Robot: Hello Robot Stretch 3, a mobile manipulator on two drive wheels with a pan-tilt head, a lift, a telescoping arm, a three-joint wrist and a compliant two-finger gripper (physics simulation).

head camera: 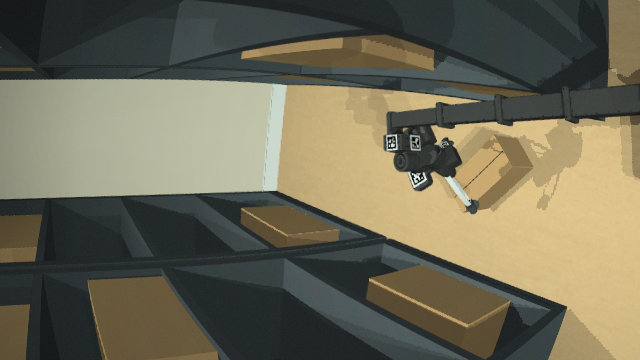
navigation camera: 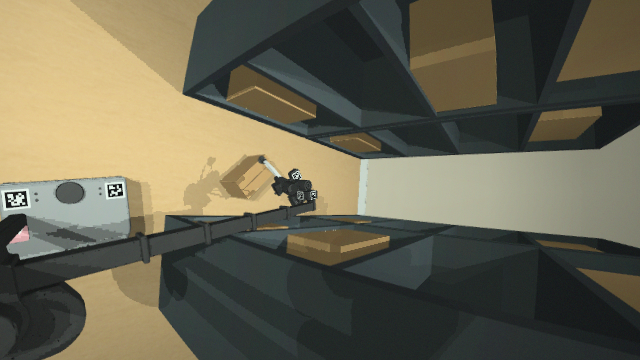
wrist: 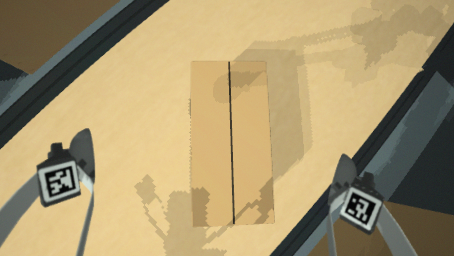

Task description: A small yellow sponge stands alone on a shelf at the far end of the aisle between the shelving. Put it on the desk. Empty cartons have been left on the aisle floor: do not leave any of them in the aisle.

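Pixels of known places: gripper, fingertip midpoint: (head camera: 462, 176) (navigation camera: 268, 175) (wrist: 216, 161); robot's base, link origin: (navigation camera: 70, 191).
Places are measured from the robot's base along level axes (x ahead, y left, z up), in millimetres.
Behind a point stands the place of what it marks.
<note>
An empty carton (head camera: 484, 172) @(z 180, x 3, y -745 mm) (navigation camera: 247, 176) @(z 180, x 10, y -705 mm) (wrist: 212, 135) @(z 180, x 36, y -758 mm) lies on the aisle floor between the shelving rows, a dark seam along its top. My gripper (head camera: 459, 175) @(z 334, x 12, y -728 mm) (navigation camera: 270, 175) @(z 334, x 12, y -728 mm) (wrist: 216, 161) @(z 334, x 12, y -728 mm) is open, pointing down above the carton at the end of the extended arm. In the wrist view the carton's top shows between the widely spread fingers, farther down than they are, and no finger touches it. One fingertip is hidden behind the wrist in the navigation view. The yellow sponge and the desk do not show in these views.
Dark shelving (head camera: 555, 320) @(z 105, x 463, y -458 mm) (navigation camera: 192, 75) @(z 107, x 515, y -468 mm) with cartons in its bays runs along one side of the aisle. Another shelving row (head camera: 597, 30) @(z 146, x -396, y -292 mm) (navigation camera: 172, 300) @(z 186, x -491, y -273 mm) stands close beneath the arm. A pale wall (head camera: 125, 140) @(z 956, x -191, y -2233 mm) (navigation camera: 475, 190) @(z 1115, x -210, y -2229 mm) closes the far end. My grey base (navigation camera: 95, 215) @(z 159, x -85, y -63 mm) stands near the aisle mouth.
</note>
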